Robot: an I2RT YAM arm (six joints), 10 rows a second.
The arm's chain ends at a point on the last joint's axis. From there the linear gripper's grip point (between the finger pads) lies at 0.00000 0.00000 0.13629 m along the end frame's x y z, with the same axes.
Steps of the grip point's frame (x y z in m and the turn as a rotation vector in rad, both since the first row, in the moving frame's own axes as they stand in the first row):
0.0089 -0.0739 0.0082 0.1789 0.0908 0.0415
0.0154 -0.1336 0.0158 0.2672 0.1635 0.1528
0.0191 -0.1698 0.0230 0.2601 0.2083 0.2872
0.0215 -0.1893 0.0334 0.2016 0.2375 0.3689
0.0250 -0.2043 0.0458 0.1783 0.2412 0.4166
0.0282 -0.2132 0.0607 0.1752 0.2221 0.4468
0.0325 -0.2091 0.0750 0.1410 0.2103 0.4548
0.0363 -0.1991 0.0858 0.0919 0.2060 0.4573
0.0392 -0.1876 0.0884 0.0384 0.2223 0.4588
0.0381 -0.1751 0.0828 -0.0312 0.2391 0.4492
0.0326 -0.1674 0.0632 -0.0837 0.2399 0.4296
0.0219 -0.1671 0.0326 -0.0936 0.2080 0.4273
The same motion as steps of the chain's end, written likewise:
-0.0039 -0.0499 0.0109 0.1789 0.0908 0.0415
-0.0092 -0.0996 0.0224 0.2672 0.1635 0.1528
-0.0134 -0.1395 0.0304 0.2601 0.2083 0.2872
-0.0146 -0.1687 0.0399 0.2016 0.2375 0.3689
-0.0114 -0.1878 0.0518 0.1783 0.2412 0.4166
-0.0059 -0.1970 0.0660 0.1752 0.2221 0.4468
0.0008 -0.1971 0.0793 0.1410 0.2103 0.4548
0.0066 -0.1934 0.0892 0.0919 0.2060 0.4573
0.0090 -0.1894 0.0918 0.0384 0.2223 0.4588
0.0078 -0.1863 0.0867 -0.0312 0.2391 0.4492
0.0036 -0.1852 0.0675 -0.0837 0.2399 0.4296
-0.0027 -0.1853 0.0361 -0.0936 0.2080 0.4273

